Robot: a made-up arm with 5 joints. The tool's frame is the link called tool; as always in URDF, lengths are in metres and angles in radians.
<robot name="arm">
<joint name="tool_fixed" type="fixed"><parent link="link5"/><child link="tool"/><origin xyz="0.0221 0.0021 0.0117" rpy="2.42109 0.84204 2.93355"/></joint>
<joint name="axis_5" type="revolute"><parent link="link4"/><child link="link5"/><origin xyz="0.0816 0.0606 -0.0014" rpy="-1.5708 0 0"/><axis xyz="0 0 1"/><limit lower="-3.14" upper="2.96"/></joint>
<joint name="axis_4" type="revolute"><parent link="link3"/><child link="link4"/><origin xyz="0.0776 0.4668 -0.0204"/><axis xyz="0 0 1"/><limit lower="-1.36" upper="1.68"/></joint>
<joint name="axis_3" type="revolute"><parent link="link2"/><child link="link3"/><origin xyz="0.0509 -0.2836 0.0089"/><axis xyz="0 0 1"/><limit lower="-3.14" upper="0.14"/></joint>
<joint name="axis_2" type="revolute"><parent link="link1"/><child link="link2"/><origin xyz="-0.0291 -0.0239 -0.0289" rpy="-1.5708 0 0"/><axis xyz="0 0 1"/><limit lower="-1.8" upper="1.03"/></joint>
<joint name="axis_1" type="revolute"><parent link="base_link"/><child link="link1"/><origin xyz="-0.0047 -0.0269 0.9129"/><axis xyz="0 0 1"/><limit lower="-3.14" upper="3.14"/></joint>
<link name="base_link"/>
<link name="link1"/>
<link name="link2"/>
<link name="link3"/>
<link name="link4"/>
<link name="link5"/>
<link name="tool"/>
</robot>
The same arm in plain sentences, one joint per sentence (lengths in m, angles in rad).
The arm has five revolute joints in a row. What follows holds with every joint at zero, and every direction is one of the base frame's.
The first joint sits 0.0047 m along -x and 0.0269 m along -y and 0.9129 m along +z from the base frame's origin and turns about +z, from -3.14 to 3.14 rad.
The second joint sits 0.0291 m along -x and 0.0239 m along -y and 0.0289 m along -z from the first joint and turns about +y, from -1.8 to 1.03 rad.
The third joint sits 0.0509 m along +x and 0.0089 m along +y and 0.2836 m along +z from the second joint and turns about +y, from -3.14 to 0.14 rad.
The fourth joint sits 0.0776 m along +x and 0.0204 m along -y and 0.4668 m along -z from the third joint and turns about +y, from -1.36 to 1.68 rad.
The fifth joint sits 0.0816 m along +x and 0.0014 m along -y and 0.0606 m along -z from the fourth joint and turns about -z, from -3.14 to 2.96 rad.
The tool frame, which is the frame that the pose is given for, sits 0.0221 m along +x and 0.0021 m along -y and 0.0117 m along -z from the fifth joint; its axes are the base frame's turned by roll -0.7205, pitch -0.842 and yaw -2.9336 rad (as in URDF: about the fixed x, then y, then z).

